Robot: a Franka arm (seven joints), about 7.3 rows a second.
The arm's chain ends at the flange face. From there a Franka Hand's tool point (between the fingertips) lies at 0.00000 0.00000 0.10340 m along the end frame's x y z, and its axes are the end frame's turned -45 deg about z.
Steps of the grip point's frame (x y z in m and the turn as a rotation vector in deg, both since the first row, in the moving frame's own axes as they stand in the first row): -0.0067, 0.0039, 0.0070, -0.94, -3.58, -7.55; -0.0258, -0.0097, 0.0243, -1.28, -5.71, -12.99; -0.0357, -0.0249, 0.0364, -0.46, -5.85, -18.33; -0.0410, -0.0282, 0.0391, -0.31, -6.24, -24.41; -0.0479, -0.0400, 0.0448, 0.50, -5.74, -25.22; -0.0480, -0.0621, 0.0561, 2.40, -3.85, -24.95; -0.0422, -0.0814, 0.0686, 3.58, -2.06, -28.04
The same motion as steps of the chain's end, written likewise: 0.0010, 0.0015, 0.0072, -3.20, -1.87, -7.55; -0.0205, 0.0019, 0.0248, -4.94, -3.13, -12.99; -0.0374, -0.0014, 0.0369, -4.46, -3.81, -18.33; -0.0434, -0.0006, 0.0397, -4.63, -4.19, -24.41; -0.0559, -0.0026, 0.0453, -3.71, -4.41, -25.22; -0.0705, -0.0135, 0.0564, -1.03, -4.42, -24.95; -0.0800, -0.0276, 0.0689, 1.07, -3.99, -28.04
